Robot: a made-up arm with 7 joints. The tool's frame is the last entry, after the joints. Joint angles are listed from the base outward. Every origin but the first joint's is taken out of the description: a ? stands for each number. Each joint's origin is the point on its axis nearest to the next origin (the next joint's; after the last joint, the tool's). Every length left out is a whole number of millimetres.
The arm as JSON. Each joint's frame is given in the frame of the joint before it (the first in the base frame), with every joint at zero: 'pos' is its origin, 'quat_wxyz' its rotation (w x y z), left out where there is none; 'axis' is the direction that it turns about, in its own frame. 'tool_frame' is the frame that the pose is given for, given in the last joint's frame.
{
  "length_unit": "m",
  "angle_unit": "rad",
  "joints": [
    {
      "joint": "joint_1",
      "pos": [
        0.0,
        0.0,
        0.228
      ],
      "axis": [
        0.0,
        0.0,
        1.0
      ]
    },
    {
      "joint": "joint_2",
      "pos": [
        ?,
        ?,
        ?
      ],
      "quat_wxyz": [
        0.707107,
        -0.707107,
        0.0,
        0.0
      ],
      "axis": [
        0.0,
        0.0,
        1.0
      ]
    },
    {
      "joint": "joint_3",
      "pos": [
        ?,
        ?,
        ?
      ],
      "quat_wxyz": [
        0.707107,
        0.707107,
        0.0,
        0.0
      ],
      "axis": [
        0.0,
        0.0,
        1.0
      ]
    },
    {
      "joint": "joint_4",
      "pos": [
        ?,
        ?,
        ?
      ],
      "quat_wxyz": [
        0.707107,
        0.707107,
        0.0,
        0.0
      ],
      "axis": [
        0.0,
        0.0,
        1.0
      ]
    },
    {
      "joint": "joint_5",
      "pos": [
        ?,
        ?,
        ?
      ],
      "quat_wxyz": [
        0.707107,
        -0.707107,
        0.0,
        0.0
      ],
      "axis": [
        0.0,
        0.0,
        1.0
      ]
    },
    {
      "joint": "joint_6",
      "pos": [
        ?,
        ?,
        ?
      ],
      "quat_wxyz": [
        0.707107,
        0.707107,
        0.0,
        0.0
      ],
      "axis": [
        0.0,
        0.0,
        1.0
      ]
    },
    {
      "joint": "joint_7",
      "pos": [
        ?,
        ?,
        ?
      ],
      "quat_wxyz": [
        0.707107,
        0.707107,
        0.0,
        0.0
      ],
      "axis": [
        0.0,
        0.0,
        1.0
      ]
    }
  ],
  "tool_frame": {
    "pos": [
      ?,
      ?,
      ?
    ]
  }
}
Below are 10 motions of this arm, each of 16 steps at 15 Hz.
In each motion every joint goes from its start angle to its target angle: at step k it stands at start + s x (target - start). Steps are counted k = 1, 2, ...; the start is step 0. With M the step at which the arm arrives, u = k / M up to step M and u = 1 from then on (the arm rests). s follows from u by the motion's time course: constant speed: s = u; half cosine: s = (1 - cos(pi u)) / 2; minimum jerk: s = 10 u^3 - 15 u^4 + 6 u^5.
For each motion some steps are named. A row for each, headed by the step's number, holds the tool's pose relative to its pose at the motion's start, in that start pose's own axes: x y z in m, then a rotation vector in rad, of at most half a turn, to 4 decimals.
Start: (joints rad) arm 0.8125 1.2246 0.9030 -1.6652 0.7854 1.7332 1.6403
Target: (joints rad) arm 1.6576 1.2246 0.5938 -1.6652 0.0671 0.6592 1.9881
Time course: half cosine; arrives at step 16
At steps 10, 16:
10: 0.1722 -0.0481 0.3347 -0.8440 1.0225 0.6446
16: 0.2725 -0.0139 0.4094 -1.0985 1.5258 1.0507

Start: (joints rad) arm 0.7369 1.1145 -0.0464 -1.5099 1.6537 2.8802 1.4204
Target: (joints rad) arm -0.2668 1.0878 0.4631 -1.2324 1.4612 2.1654 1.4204
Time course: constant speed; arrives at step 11
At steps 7, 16:
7: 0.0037 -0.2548 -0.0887 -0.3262 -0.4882 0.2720
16: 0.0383 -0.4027 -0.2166 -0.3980 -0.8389 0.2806

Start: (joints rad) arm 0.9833 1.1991 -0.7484 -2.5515 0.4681 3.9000 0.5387
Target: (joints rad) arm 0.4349 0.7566 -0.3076 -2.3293 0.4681 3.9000 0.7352
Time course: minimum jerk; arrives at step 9
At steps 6, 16:
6: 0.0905 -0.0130 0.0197 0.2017 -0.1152 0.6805
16: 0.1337 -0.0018 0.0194 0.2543 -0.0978 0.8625

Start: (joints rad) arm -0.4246 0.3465 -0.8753 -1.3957 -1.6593 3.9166 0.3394
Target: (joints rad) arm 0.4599 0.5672 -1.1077 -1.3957 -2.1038 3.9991 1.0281
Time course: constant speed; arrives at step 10
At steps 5, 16:
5: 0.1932 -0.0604 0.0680 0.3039 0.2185 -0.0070
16: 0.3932 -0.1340 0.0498 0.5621 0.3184 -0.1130

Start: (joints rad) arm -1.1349 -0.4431 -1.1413 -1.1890 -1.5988 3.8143 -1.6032
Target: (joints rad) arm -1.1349 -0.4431 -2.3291 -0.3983 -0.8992 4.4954 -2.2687
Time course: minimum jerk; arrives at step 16
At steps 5, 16:
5: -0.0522 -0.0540 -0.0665 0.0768 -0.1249 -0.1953
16: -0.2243 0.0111 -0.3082 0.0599 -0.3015 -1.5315

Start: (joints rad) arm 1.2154 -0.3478 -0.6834 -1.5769 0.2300 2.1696 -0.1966
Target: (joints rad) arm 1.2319 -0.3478 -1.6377 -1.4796 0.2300 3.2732 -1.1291
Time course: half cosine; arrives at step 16
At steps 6, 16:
6: -0.0381 0.1524 -0.1034 -0.3269 0.3422 -0.0839
16: -0.2595 0.3093 -0.3411 -1.5208 0.4876 -0.3706

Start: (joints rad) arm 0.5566 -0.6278 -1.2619 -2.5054 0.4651 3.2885 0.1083
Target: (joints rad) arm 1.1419 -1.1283 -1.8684 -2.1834 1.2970 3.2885 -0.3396
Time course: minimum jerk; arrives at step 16
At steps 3, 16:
3: 0.0071 0.0091 0.0033 0.0097 -0.0039 0.0432
16: -0.0416 0.2491 0.1819 -0.1394 -0.2565 0.8601

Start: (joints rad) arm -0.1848 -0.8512 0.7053 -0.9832 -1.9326 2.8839 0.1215
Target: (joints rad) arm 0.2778 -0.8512 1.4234 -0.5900 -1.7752 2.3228 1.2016
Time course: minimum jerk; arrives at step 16
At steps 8, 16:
8: -0.0377 0.2627 -0.0951 -0.2121 0.0142 1.1483
16: -0.2505 0.4483 -0.2254 -0.2434 0.0638 2.3490

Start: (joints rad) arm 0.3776 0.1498 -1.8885 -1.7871 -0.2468 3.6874 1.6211
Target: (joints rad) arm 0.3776 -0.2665 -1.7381 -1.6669 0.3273 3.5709 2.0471
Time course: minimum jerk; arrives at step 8
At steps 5, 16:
5: 0.1292 0.0516 0.0193 -0.0272 0.2048 0.9833
16: 0.1748 0.0859 0.0211 -0.0290 0.2810 1.3629

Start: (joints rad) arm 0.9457 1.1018 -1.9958 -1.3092 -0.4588 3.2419 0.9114
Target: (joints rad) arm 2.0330 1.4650 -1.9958 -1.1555 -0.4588 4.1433 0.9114
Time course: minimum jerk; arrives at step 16
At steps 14, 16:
14: 0.2256 -0.0061 -0.8244 1.3729 1.6233 0.0367
16: 0.2227 0.0000 -0.8363 1.3900 1.6534 0.0330

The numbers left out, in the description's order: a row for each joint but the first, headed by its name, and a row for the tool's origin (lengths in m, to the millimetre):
joint_2: 0.0 0.0 0.0
joint_3: 0.0 -0.364 0.0
joint_4: 0.068 0.0 0.0
joint_5: -0.095 0.441 0.0
joint_6: 0.0 0.0 0.0
joint_7: 0.122 0.0 0.0
tool: 0.0 0.0 0.0

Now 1 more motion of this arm.
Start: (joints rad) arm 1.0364 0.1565 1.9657 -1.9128 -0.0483 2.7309 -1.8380
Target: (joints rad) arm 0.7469 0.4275 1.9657 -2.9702 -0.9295 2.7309 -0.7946
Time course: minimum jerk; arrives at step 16
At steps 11, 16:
11: 0.1010 -0.3789 0.1116 0.6761 -0.0367 0.3594
16: 0.1548 -0.4576 0.0914 0.7874 -0.0226 0.4069

